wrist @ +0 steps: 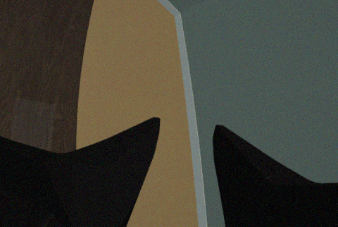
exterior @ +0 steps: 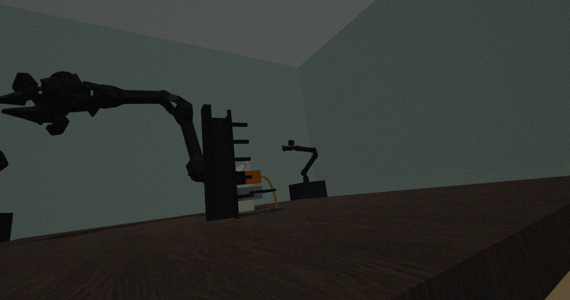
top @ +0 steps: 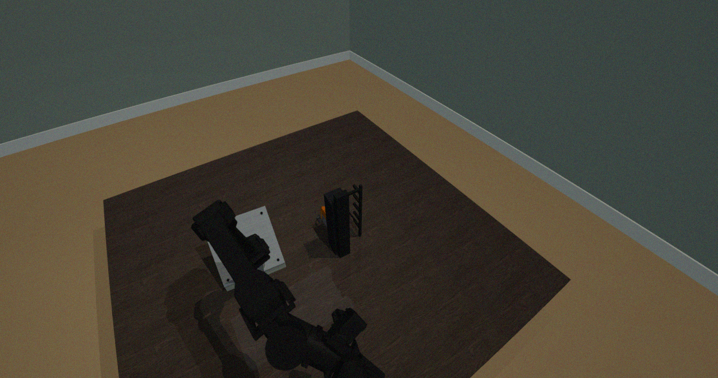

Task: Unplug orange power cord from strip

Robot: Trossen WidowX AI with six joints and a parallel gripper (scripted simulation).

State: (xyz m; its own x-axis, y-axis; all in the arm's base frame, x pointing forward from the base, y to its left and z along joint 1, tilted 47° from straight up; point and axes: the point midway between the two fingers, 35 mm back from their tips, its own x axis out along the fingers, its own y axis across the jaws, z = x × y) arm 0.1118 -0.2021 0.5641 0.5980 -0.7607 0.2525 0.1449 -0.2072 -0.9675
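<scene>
Right now the orange plug is 56 cm to the left of my gripper tip, 23 cm below it and 16 cm ahead of it.
</scene>
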